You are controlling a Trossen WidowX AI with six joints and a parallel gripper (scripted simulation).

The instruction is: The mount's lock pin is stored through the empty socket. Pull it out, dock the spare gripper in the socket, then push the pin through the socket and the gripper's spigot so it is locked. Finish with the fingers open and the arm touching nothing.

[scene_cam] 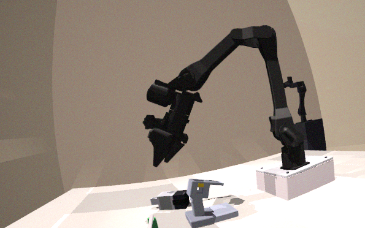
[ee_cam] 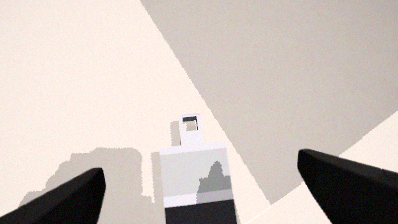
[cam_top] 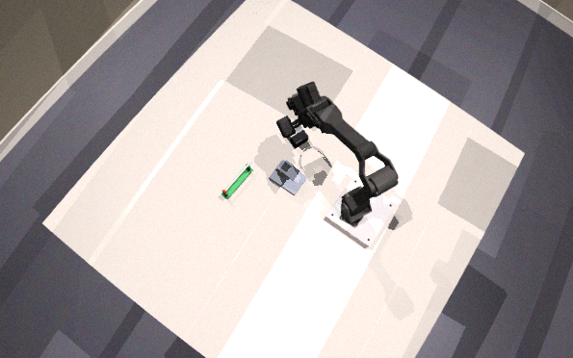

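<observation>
My gripper tip is now 110 mm above the spare gripper. The rest, counted from my gripper tip: green stand: 80 mm ahead, 270 mm to the left, 110 mm below; grey mount: 60 mm behind, 170 mm to the left, 80 mm below.
</observation>
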